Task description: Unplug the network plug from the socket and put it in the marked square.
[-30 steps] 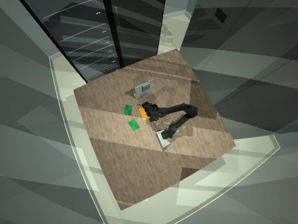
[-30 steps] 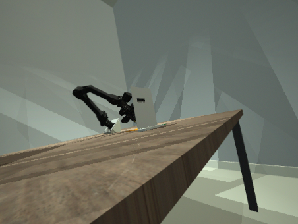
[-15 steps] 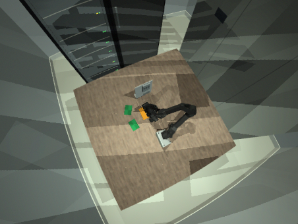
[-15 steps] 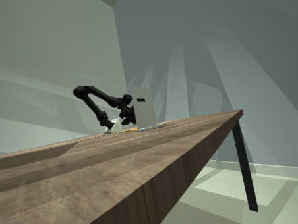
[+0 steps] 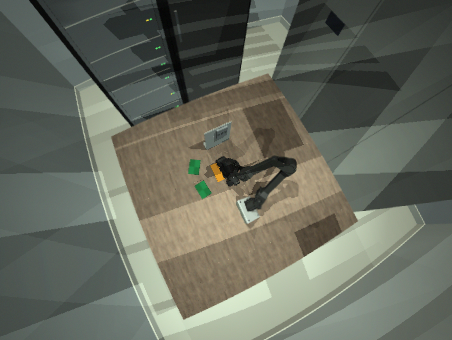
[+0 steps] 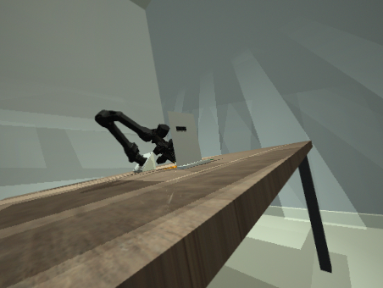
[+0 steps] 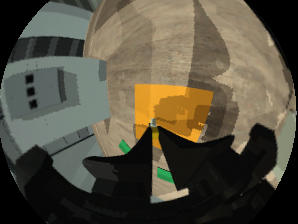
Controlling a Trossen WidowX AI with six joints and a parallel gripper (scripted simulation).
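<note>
Now: the orange marked square 10 mm behind my gripper tip and 20 mm below it. Round my gripper tip: grey upright panel (180 mm ahead, 30 mm to the right, 90 mm above); yellow plug (right at my gripper tip).
</note>
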